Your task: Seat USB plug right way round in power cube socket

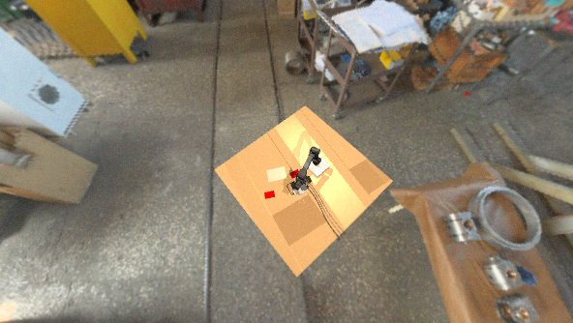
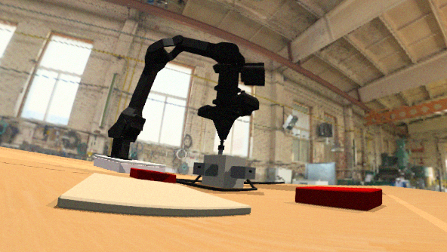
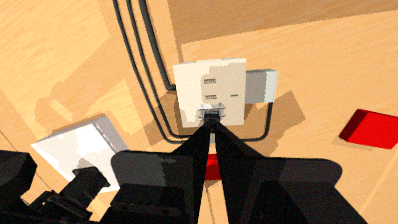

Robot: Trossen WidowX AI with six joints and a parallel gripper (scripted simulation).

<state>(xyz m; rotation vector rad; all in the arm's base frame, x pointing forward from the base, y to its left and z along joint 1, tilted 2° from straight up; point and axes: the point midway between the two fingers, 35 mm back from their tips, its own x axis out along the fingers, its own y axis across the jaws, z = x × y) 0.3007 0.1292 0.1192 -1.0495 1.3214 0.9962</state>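
Now: the USB socket 5 cm below my gripper tip. Round my gripper tip: flat white plate 27 cm to the right, 11 cm below, 10 cm ahead; then USB plug 2 cm below.
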